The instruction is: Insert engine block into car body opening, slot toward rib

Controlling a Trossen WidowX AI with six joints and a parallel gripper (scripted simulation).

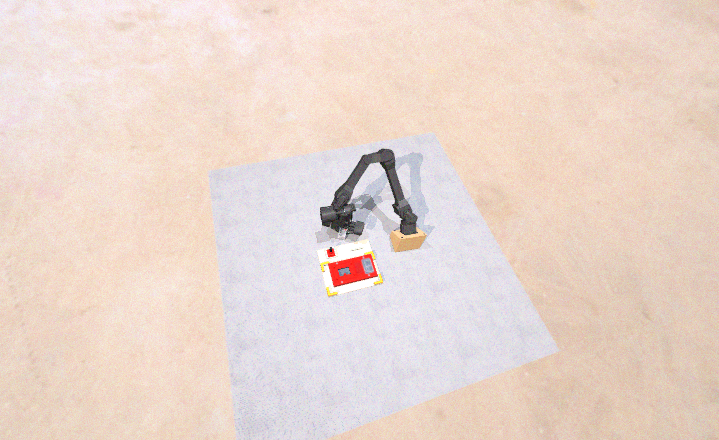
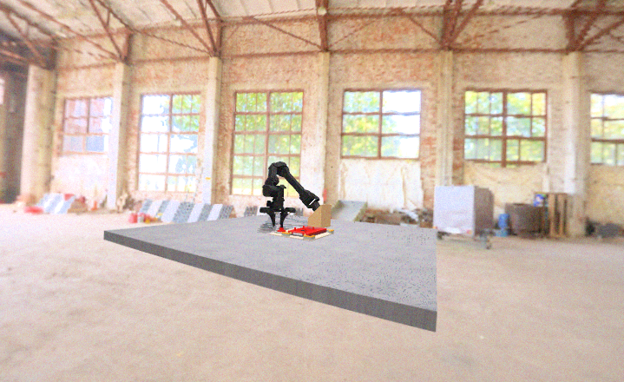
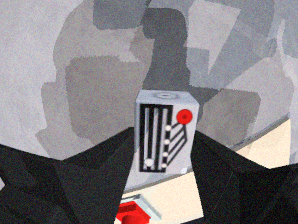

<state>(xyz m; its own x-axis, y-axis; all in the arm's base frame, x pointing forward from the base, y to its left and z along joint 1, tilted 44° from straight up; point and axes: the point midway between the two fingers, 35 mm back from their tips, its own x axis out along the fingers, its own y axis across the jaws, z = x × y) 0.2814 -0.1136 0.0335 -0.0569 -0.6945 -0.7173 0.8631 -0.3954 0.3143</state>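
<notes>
Right now my gripper tip is 8 cm short of the black post, 9 cm to the right of it and 2 cm below it. From my gripper tip the other things lie so: engine block (1 cm below).
</notes>
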